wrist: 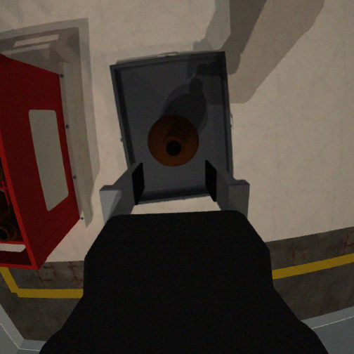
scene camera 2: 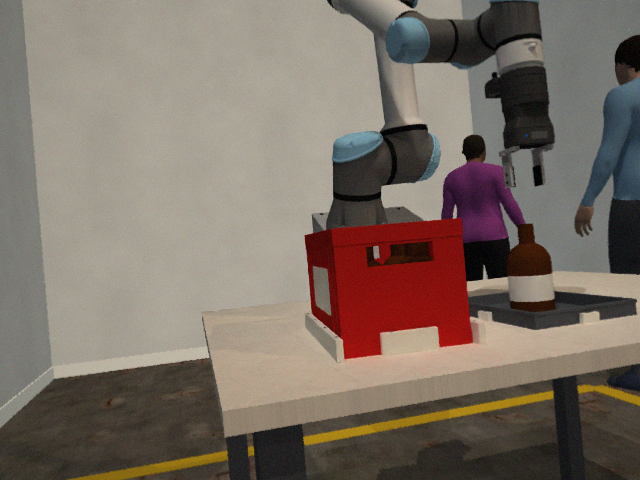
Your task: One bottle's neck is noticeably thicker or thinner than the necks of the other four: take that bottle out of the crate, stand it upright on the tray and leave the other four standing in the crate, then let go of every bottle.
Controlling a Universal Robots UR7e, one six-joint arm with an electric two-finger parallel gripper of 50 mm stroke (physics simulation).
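Places are measured from the arm's base along level axes (x right, y ahead, z up), in metres.
Where they show: gripper, fingertip midpoint: [scene camera 2: 525, 186].
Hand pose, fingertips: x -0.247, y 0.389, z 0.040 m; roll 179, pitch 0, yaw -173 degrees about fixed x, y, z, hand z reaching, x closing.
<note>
After its pixels a point has its place.
A brown bottle with a white label [scene camera 2: 530, 287] @[x -0.230, y 0.411, z -0.134 m] [wrist: 173, 141] stands upright on the dark grey tray [scene camera 2: 568, 319] @[x -0.242, y 0.500, z -0.177 m] [wrist: 120, 105]. My gripper [scene camera 2: 524, 175] @[x -0.247, y 0.389, z 0.040 m] [wrist: 174, 174] is open and empty. It hangs above the bottle, with its fingertips clear of the neck. The red crate [scene camera 2: 403, 294] @[x 0.023, y 0.562, z -0.108 m] [wrist: 45, 150] stands beside the tray. Parts of brown bottles show inside it, through its hand hole in the scene view and at the left edge of the wrist view. How many bottles are in the crate, and how thick their necks are, is hidden.
Pale locating blocks stand around the crate's foot, one of them a front block [scene camera 2: 409, 340] @[x 0.023, y 0.574, z -0.169 m]. Small blocks hold the tray's edges. The robot's base is behind the crate. Two people, one in purple [scene camera 2: 474, 201] and one in blue [scene camera 2: 623, 144], stand beyond the table [scene camera 2: 268, 372] @[x 0.212, y 0.602, z -0.185 m].
</note>
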